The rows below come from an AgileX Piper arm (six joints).
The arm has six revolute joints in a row. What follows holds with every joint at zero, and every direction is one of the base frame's. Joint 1 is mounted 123 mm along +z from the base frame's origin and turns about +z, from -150 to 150 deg. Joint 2 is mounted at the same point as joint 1 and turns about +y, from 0 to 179.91 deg. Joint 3 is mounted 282.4 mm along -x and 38.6 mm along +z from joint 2 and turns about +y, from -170 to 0 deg. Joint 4 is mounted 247.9 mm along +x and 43.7 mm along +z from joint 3 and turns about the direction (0.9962, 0, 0.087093), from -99.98 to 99.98 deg. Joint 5 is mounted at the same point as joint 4 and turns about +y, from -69.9 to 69.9 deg. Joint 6 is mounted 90.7 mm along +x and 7.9 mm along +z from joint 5 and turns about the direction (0.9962, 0, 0.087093), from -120 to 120 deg. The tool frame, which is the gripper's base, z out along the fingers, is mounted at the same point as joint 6; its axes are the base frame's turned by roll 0, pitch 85.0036 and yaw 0 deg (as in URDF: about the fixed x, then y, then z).
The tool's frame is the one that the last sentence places.
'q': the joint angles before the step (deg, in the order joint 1, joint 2, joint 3, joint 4, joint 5, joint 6). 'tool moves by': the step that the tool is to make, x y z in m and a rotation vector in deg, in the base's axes. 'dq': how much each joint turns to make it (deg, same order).
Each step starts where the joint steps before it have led.
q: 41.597, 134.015, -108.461, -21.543, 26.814, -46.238
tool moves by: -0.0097, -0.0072, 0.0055, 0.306, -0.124, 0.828
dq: -0.002, -3.273, 5.002, -0.119, -2.187, -0.053
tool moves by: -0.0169, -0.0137, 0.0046, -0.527, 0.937, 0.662
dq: -0.001, -4.864, 7.657, -0.045, -1.877, -0.013
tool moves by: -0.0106, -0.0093, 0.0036, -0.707, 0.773, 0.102
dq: -0.001, -2.972, 4.238, -0.061, -0.235, 0.002
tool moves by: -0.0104, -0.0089, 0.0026, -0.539, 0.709, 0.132
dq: 0.004, -2.756, 4.016, -0.007, -0.399, 0.010
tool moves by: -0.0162, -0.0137, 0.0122, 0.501, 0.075, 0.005
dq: 0.001, -5.048, 5.676, 0.001, -0.915, 0.401
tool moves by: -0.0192, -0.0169, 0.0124, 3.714, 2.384, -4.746
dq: -0.003, -5.728, 6.135, -0.001, -0.235, 6.531
